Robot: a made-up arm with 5 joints.
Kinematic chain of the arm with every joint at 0, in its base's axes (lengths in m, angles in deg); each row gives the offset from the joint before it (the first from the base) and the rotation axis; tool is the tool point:
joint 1: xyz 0 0 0.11 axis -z
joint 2: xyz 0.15 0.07 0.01 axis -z
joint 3: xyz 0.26 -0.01 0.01 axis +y
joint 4: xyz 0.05 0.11 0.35 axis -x
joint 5: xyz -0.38 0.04 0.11 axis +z
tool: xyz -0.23 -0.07 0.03
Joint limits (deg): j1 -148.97..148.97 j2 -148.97..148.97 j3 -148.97..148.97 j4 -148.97..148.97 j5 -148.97..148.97
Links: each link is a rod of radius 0.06 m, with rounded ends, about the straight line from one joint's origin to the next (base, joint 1, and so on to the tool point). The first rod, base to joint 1, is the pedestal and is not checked.
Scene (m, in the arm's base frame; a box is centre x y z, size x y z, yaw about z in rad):
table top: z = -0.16
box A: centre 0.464 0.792 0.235 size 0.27 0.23 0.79 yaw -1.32
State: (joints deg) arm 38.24 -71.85 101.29 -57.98 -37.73
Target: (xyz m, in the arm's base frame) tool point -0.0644 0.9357 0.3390
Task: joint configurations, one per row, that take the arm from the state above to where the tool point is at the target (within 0.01 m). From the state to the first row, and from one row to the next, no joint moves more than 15 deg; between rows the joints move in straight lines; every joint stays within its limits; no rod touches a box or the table.
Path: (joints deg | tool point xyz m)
1: 40.74 -85.06 91.06 -47.96 -33.96 | 0.6800 0.5614 0.6800
2: 43.24 -98.27 80.84 -37.95 -30.18 | 0.4755 0.5585 0.7694
3: 45.73 -111.49 70.61 -27.93 -26.41 | 0.2866 0.4894 0.8346
4: 48.23 -124.70 60.38 -17.92 -22.64 | 0.1349 0.3666 0.8734
5: 50.73 -137.91 50.16 -7.90 -18.87 | 0.0344 0.2091 0.8852
6: 48.83 -136.24 63.11 -10.60 -28.08 | 0.0128 0.3930 0.8624
7: 46.94 -134.56 76.07 -13.31 -37.29 | -0.0084 0.5713 0.7930
8: 45.04 -132.89 89.02 -16.01 -46.50 | -0.0290 0.7298 0.6781
9: 43.14 -131.22 101.98 -18.71 -55.72 | -0.0481 0.8552 0.5233
10: 41.25 -129.54 114.93 -21.42 -64.93 | -0.0643 0.9357 0.3390

